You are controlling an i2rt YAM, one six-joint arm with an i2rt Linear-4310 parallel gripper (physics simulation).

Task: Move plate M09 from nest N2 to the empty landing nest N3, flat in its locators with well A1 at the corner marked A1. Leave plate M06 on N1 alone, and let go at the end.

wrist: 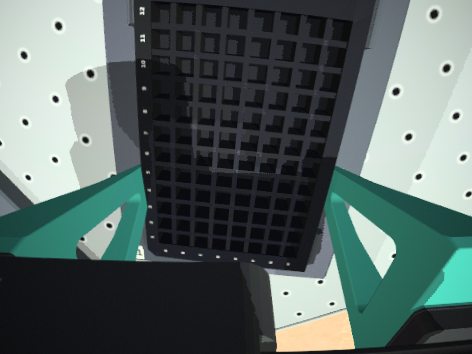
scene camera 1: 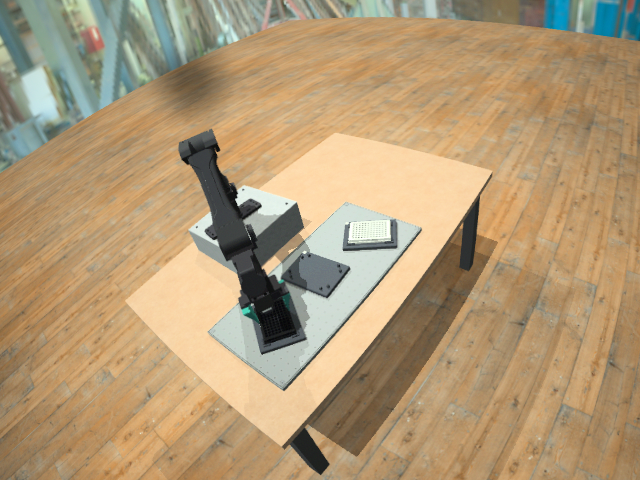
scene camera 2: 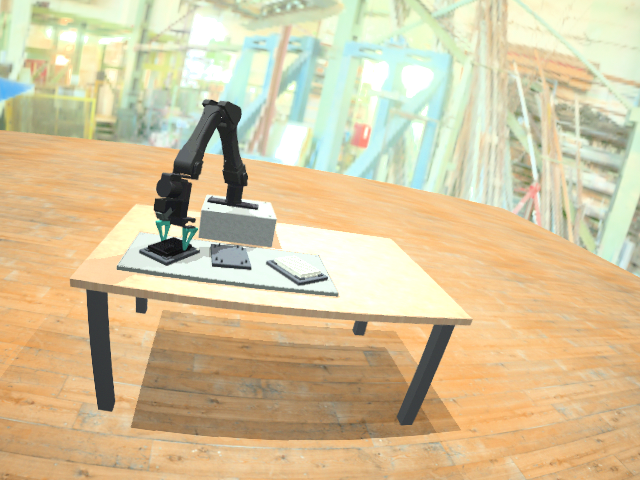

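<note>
A black well plate (scene camera 1: pixel 279 329) (scene camera 2: pixel 166 247) (wrist: pixel 240 120) lies level at its dark nest (scene camera 1: pixel 284 344) (scene camera 2: pixel 168 260) (wrist: pixel 362 100). No plate name is legible. My gripper (scene camera 1: pixel 271 313) (scene camera 2: pixel 174 244) (wrist: pixel 235 175) is shut on this black plate, a teal finger against each long side. In the wrist view, row 1 is nearest the gripper body, by a partly hidden white corner label (wrist: pixel 141 252). The empty nest (scene camera 1: pixel 316 273) (scene camera 2: pixel 231 256) is in the middle, with locator pegs and a small white mark at one corner. A white plate (scene camera 1: pixel 370 230) (scene camera 2: pixel 295 266) sits in the third nest (scene camera 1: pixel 370 246).
All three nests stand on a grey perforated board (scene camera 1: pixel 227 333) (scene camera 2: pixel 129 266) on the wooden table (scene camera 1: pixel 413 160) (scene camera 2: pixel 372 258). The arm's grey base box (scene camera 1: pixel 281 224) (scene camera 2: pixel 237 227) stands behind the board, close to the empty nest.
</note>
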